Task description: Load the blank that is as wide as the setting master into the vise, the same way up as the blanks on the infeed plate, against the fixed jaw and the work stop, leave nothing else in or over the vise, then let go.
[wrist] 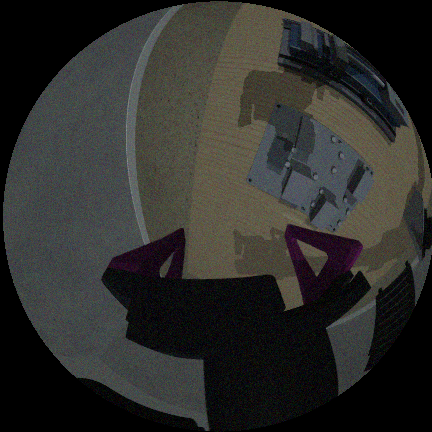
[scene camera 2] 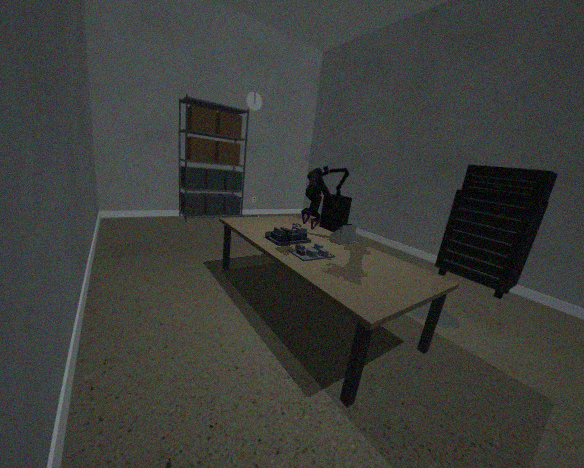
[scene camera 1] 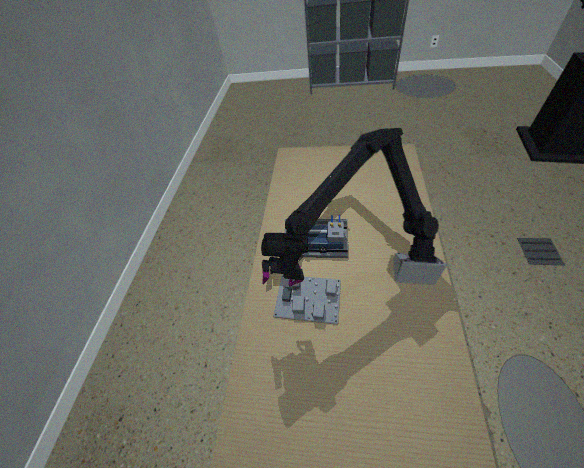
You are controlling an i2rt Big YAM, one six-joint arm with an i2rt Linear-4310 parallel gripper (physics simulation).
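Note:
My gripper [scene camera 1: 280, 281] [scene camera 2: 309, 225] [wrist: 237, 232] is open and empty, with magenta fingers spread wide. It hangs above the table beside the left part of the grey infeed plate [scene camera 1: 330, 311] [wrist: 259, 173]. Several grey blocks stand on the plate: a wide one [scene camera 1: 298, 304] [wrist: 301, 184], one beside it [scene camera 1: 319, 310] [wrist: 325, 212], one at the right [scene camera 1: 331, 286] and a darker one [scene camera 1: 286, 294]. Another is partly hidden by the gripper in scene camera 1. The vise [scene camera 1: 323, 244] [scene camera 2: 287, 237] [wrist: 345, 67] stands behind the plate, its left part hidden by the arm. I cannot tell which block is the setting master.
A grey block with gold dots and blue pins [scene camera 1: 335, 232] is on the right part of the vise. The arm's grey base [scene camera 1: 419, 270] stands at the table's right edge. Small pegs stand up between the blocks on the plate. A shelf rack stands beyond the table.

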